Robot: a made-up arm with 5 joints.
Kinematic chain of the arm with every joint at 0, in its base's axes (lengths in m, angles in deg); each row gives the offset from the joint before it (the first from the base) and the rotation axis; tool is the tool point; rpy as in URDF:
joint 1: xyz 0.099 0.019 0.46 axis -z
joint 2: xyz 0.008 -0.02 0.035 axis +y
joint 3: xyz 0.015 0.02 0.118 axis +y
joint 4: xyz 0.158 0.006 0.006 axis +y
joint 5: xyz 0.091 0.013 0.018 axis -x
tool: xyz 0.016 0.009 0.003 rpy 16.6 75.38 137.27
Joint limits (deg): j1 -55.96..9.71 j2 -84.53..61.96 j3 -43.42..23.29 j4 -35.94..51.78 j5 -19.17..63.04
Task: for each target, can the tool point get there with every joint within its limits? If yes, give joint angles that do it. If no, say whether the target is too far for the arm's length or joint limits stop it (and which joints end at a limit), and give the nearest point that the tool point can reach.
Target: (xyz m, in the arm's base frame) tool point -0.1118 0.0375 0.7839
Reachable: yes | joints -2.66 -71.13 -32.55 -16.56 30.77
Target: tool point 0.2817 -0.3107 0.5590
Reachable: no: joint limits stop it (at a limit: joint 1, joint 5) | nearest point 0.3357 0.0046 0.5590 | short by 0.320 m
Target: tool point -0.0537 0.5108 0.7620
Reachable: no: too far | nearest point 0.2383 0.2761 0.7356 | short by 0.376 m
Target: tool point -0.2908 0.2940 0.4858
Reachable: no: too far | nearest point -0.2113 0.0990 0.6489 | short by 0.266 m
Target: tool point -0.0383 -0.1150 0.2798
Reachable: no: joint limits stop it (at a limit: joint 1, joint 2, joint 3, joint 4, joint 5) | nearest point 0.1701 0.0330 0.2990 | short by 0.256 m
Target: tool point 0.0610 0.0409 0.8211
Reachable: yes | joints -8.20 -62.31 -19.40 19.36 50.21
